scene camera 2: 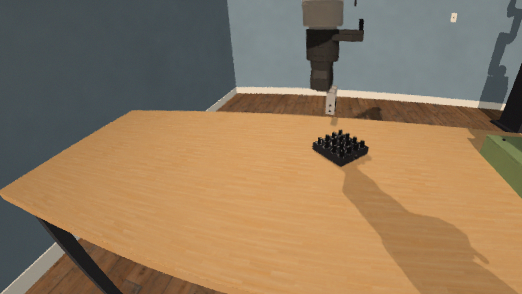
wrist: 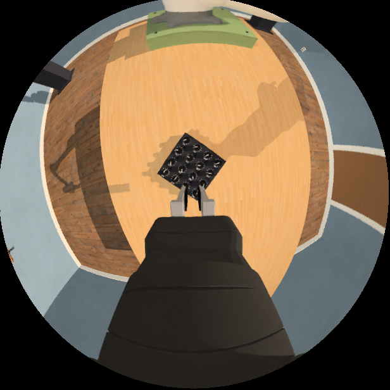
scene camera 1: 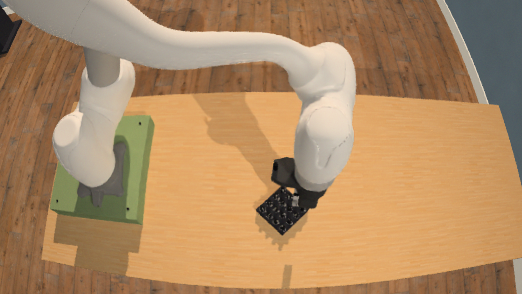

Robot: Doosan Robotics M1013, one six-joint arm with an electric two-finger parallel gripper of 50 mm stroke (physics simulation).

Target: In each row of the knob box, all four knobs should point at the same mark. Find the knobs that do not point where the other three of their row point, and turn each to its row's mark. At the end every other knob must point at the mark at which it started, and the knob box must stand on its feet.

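Where they show: gripper, fingertip midpoint: (scene camera 2: 330, 112) (scene camera 1: 296, 200); arm's base at its link origin: (scene camera 1: 101, 170).
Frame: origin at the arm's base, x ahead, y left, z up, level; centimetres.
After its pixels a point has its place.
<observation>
The black knob box (scene camera 1: 281, 212) {x 56.4, y -15.5, z -4.3 cm} (scene camera 2: 341, 158) {x 57.5, y -7.8, z -4.3 cm} (wrist: 191, 165) lies flat on the table, knobs up, its corners turned toward the table's edges. Its knobs stand in a four-by-four grid. Small light marks show around them in the wrist view, but the pointer directions are too small to read surely. My gripper (scene camera 1: 295, 200) {x 60.2, y -15.2, z 4.7 cm} (scene camera 2: 331, 113) {x 60.2, y -15.2, z 4.7 cm} (wrist: 192, 193) is partly open and empty, fingers down. It hangs clear above the box, near one corner. In the wrist view its fingertips cover part of that corner and its nearest knobs.
The wooden table (scene camera 1: 425, 175) {x 107.0, y -9.5, z -6.5 cm} (scene camera 2: 200, 200) {x 88.0, y 7.4, z -6.5 cm} (wrist: 150, 90) bears the box. The green base block (scene camera 1: 134, 165) {x 12.6, y 1.1, z -0.2 cm} (scene camera 2: 505, 160) {x 14.5, y -6.2, z -2.5 cm} (wrist: 200, 38) under the arm's foot stands at one end, apart from the box. The arm's shadow falls across the table top.
</observation>
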